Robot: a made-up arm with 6 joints.
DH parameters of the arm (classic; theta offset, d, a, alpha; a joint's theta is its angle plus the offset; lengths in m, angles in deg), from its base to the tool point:
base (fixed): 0 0.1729 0 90
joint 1: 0 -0.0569 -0.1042 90
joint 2: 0 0.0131 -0.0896 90
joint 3: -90 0.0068 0.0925 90
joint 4: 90 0.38 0.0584 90
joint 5: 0 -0.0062 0.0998 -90
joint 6: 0 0.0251 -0.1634 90
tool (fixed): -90 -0.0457 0 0
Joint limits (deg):
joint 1: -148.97..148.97
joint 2: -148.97..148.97
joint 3: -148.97..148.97
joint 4: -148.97..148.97
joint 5: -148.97..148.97
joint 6: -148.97..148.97
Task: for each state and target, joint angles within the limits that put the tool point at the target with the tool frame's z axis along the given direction. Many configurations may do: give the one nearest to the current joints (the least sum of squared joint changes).
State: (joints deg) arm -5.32 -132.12 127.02 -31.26 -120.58 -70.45
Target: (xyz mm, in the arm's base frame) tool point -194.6 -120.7 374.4 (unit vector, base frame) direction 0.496 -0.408 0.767
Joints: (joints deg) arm -6.40 -131.41 84.92 -29.63 -72.15 -114.68
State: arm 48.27 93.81 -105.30 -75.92 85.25 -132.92
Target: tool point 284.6 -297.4 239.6 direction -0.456 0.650 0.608
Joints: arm 98.38 68.97 -142.08 -50.36 134.30 -134.29
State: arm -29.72 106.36 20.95 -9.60 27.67 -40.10
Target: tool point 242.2 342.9 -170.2 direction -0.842 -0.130 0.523
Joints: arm -28.18 127.35 -28.22 -46.29 43.32 -71.33
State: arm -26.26 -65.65 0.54 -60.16 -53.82 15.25
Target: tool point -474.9 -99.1 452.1 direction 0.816 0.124 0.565
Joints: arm 16.52 -32.88 43.62 -43.17 -57.35 29.00
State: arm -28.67 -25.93 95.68 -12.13 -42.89 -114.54
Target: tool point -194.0 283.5 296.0 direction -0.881 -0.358 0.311
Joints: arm 10.75 -12.20 92.50 -6.78 -56.80 -148.97
